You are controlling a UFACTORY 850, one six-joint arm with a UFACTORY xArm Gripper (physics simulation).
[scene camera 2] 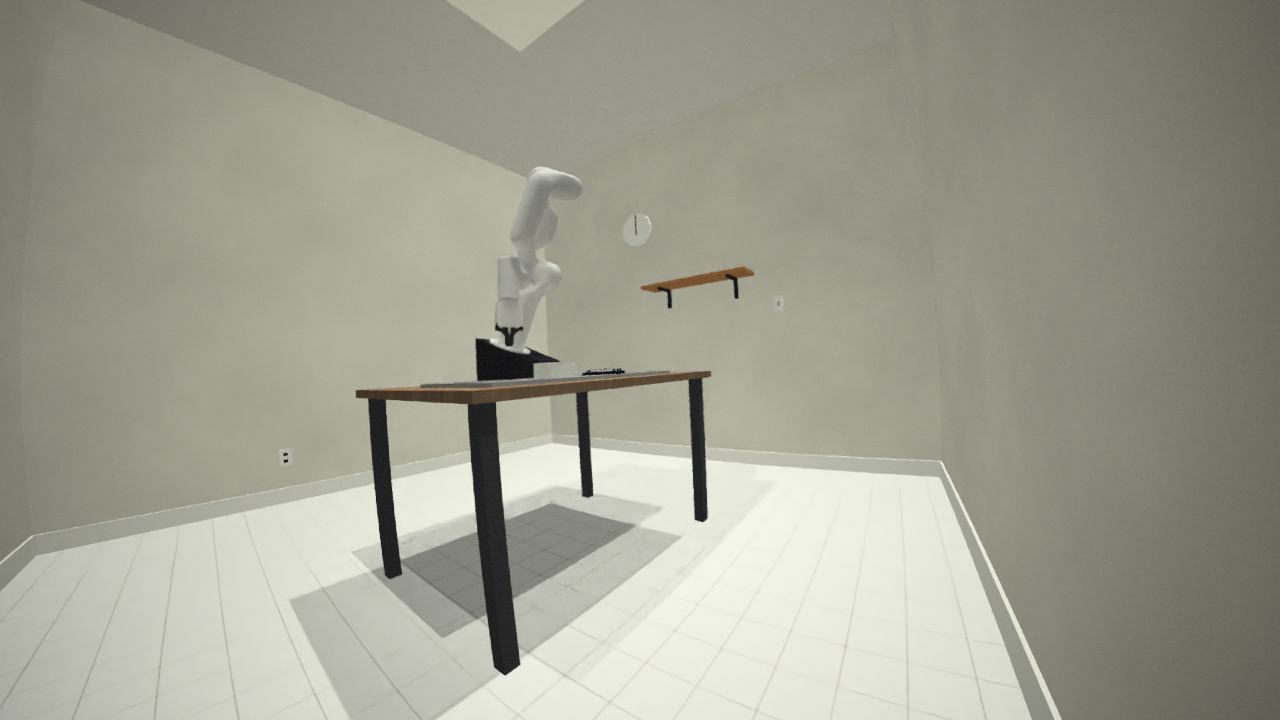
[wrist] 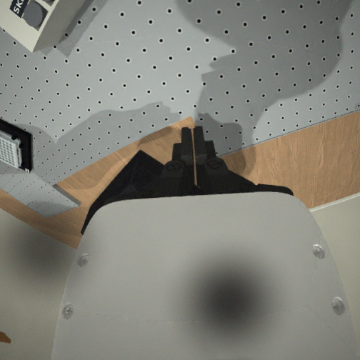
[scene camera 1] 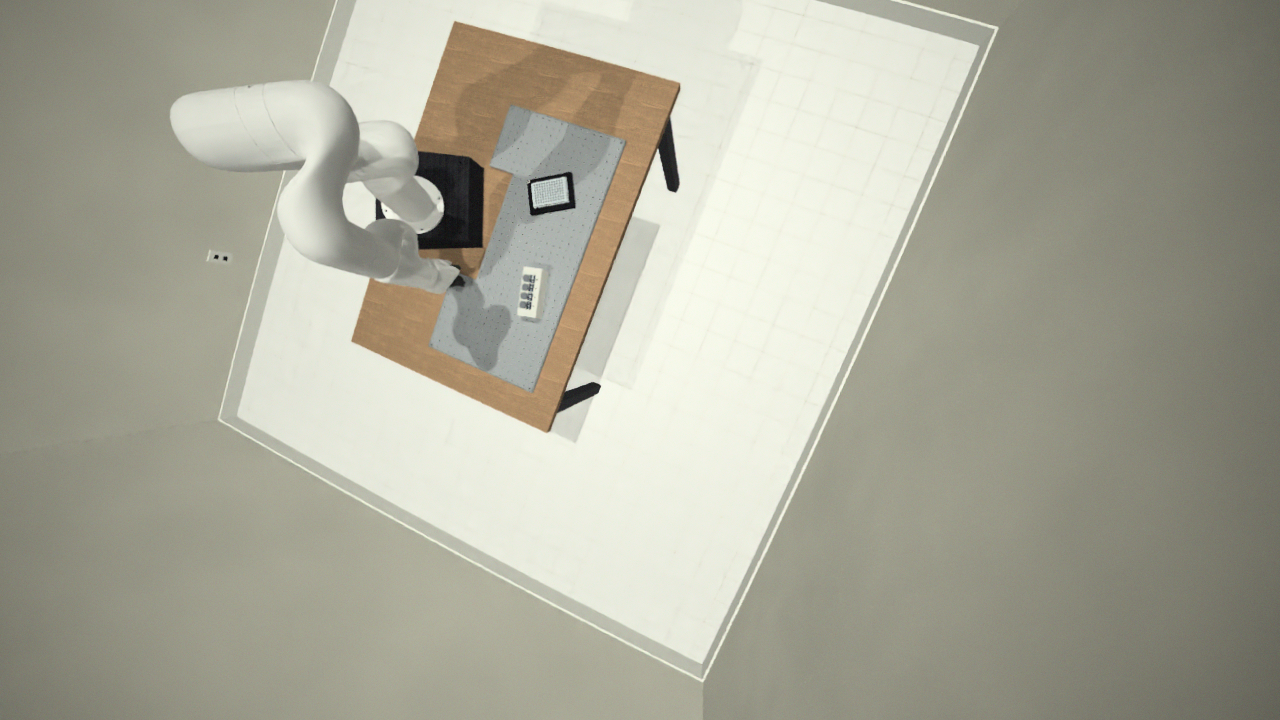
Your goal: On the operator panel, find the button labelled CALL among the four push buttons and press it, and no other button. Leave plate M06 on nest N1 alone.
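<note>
The operator panel (scene camera 1: 538,291) (scene camera 2: 554,368) (wrist: 55,25) is a pale box with dark buttons, on the grey perforated board. In the wrist view its corner shows at the top left, with one round grey button (wrist: 35,15) beside a partly visible label beginning "SK". The label CALL cannot be read in any view. My gripper (scene camera 1: 460,280) (scene camera 2: 509,336) (wrist: 192,141) is shut and empty, above the board's inner edge, apart from the panel on the robot-base side. Plate M06 (scene camera 1: 549,192) (scene camera 2: 603,370) (wrist: 9,150), a pale well plate, sits in a black nest (wrist: 27,150).
The perforated board (scene camera 1: 554,241) (wrist: 115,65) lies on the wooden table (scene camera 1: 594,268) (scene camera 2: 537,393) (wrist: 310,160). The black robot base (scene camera 1: 460,201) (scene camera 2: 501,362) (wrist: 127,172) stands behind it. The nest with the plate is nearer the base than the gripper's side of the table. A wall shelf (scene camera 2: 698,280) hangs far behind.
</note>
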